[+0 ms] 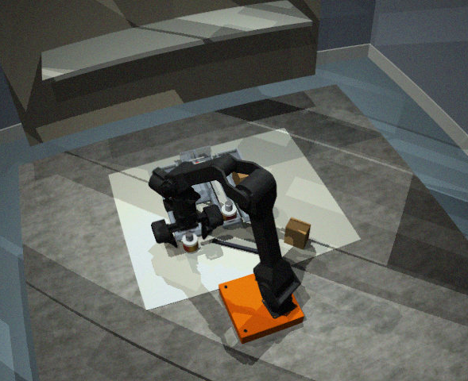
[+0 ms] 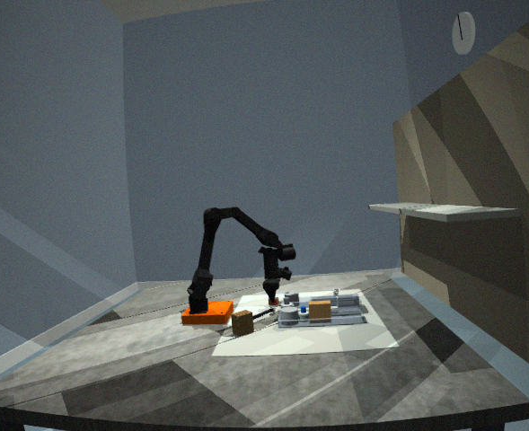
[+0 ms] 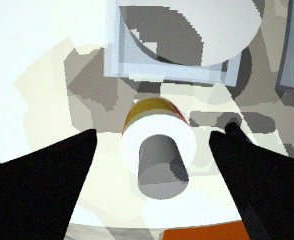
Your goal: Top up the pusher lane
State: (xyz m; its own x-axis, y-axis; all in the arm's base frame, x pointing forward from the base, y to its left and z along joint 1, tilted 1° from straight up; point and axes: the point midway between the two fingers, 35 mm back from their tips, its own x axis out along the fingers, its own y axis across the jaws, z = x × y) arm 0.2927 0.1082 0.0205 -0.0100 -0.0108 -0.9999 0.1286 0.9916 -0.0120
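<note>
Now: gripper tip 11 cm to the left of the black rod, 6 cm past it and 2 cm above it. The rest, counted from my gripper tip: brown box: 27 cm to the right, 12 cm behind, 1 cm above.
</note>
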